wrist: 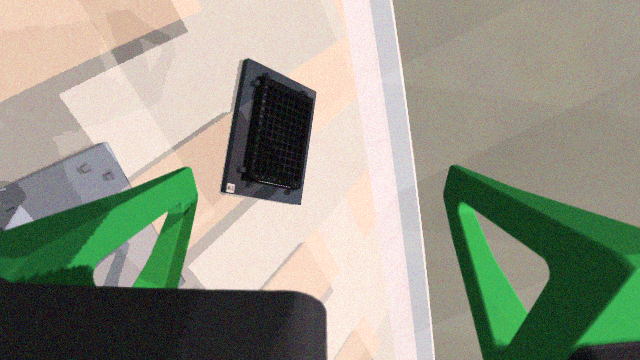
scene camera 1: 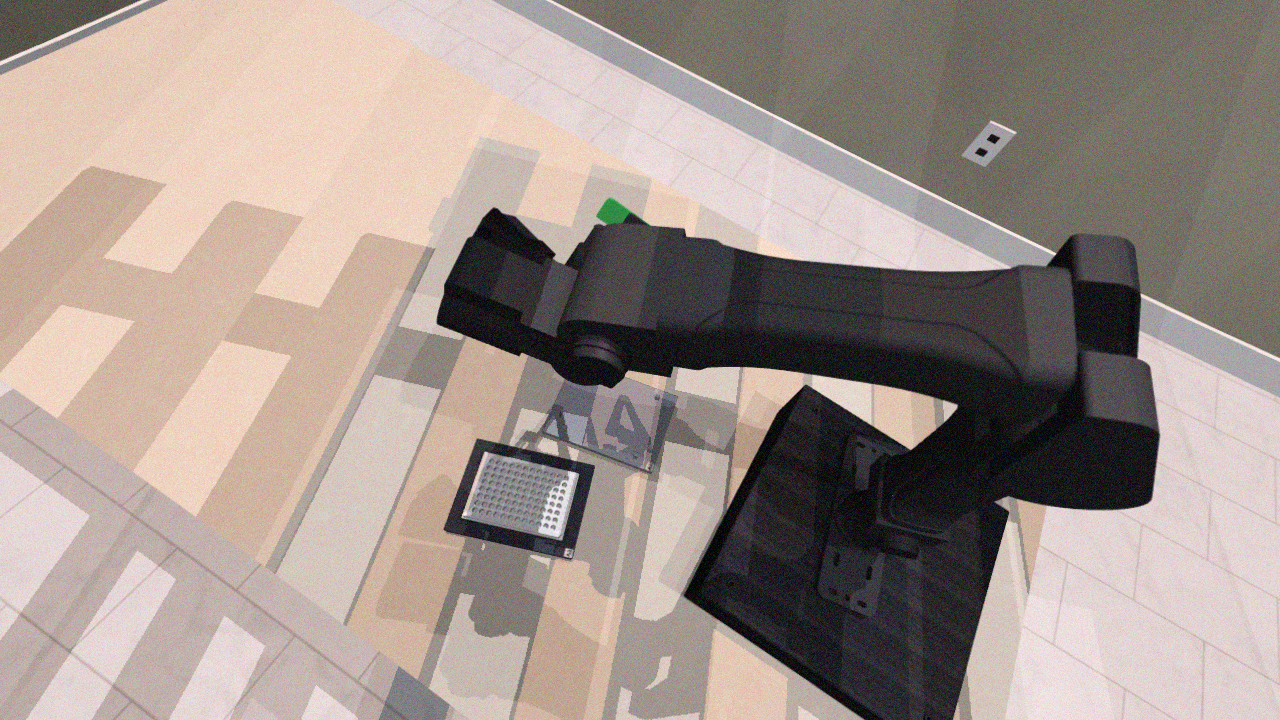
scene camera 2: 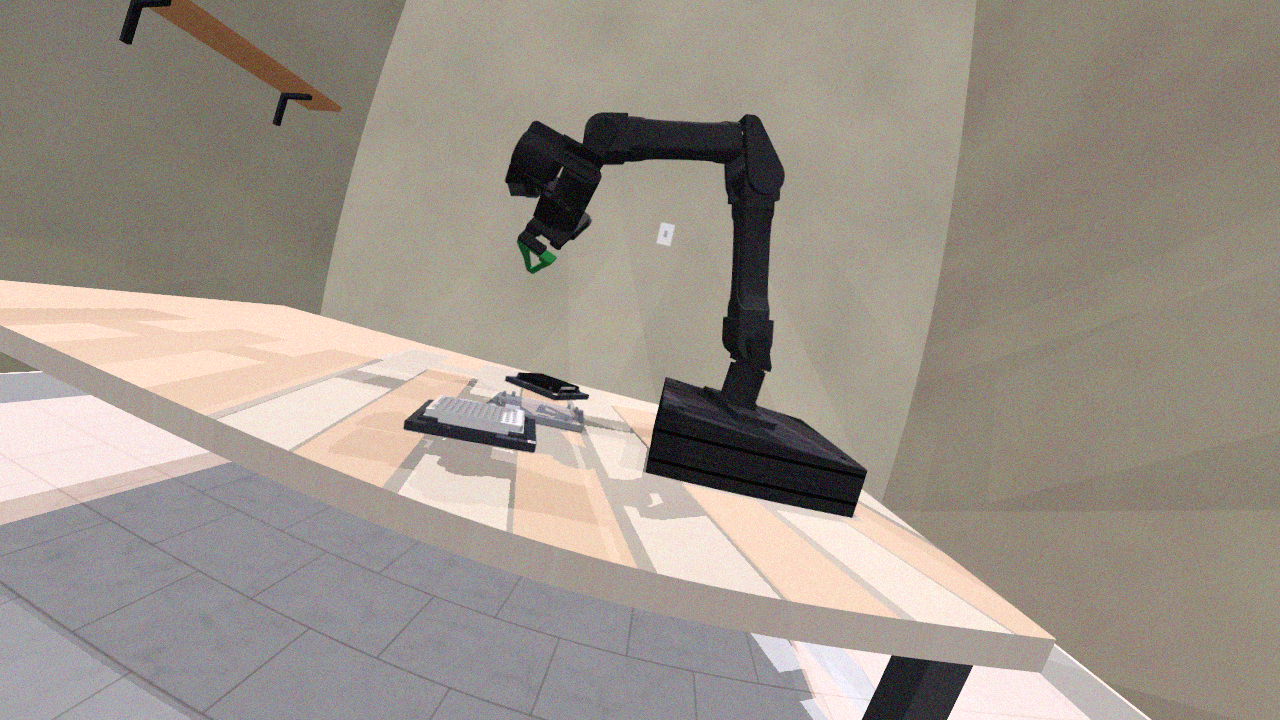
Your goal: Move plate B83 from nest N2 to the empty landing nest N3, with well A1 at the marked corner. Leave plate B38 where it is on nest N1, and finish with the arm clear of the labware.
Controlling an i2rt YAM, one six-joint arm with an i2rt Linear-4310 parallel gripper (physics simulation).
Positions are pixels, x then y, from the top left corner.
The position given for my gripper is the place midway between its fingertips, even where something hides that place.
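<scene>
My gripper: in wrist view (320,180). White well plate: out of frame in the wrist view. My gripper: in scene camera 1 (600,260), white well plate there too. My gripper: in scene camera 2 (544,257), white well plate there too. White well plate, one same spot: (scene camera 2: 450,410) and (scene camera 1: 488,510).
</scene>
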